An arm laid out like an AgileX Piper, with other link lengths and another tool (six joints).
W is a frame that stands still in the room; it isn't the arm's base.
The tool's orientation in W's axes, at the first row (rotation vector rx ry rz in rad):
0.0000, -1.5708, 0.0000
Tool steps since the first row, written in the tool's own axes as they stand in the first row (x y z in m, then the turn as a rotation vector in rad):
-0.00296, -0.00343, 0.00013, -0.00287, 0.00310, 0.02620
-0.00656, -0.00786, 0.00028, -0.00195, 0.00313, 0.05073
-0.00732, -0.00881, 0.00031, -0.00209, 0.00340, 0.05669
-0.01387, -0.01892, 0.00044, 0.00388, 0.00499, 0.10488
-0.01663, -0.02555, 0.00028, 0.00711, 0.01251, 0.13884
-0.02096, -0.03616, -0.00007, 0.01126, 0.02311, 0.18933
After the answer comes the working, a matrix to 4 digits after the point.
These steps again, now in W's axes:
-0.00013, -0.00343, -0.00296, -0.02620, 0.00310, -0.00287
-0.00028, -0.00786, -0.00656, -0.05073, 0.00313, -0.00195
-0.00031, -0.00881, -0.00732, -0.05669, 0.00340, -0.00209
-0.00044, -0.01892, -0.01387, -0.10488, 0.00499, 0.00388
-0.00028, -0.02555, -0.01663, -0.13884, 0.01251, 0.00711
0.00007, -0.03616, -0.02096, -0.18933, 0.02311, 0.01126

The tool's axes in the first row as the columns of a matrix, in W's axes (rounded; the answer above uses it unrounded):
0.0000, 0.0000, -1.0000
0.0000, 1.0000, 0.0000
1.0000, 0.0000, 0.0000

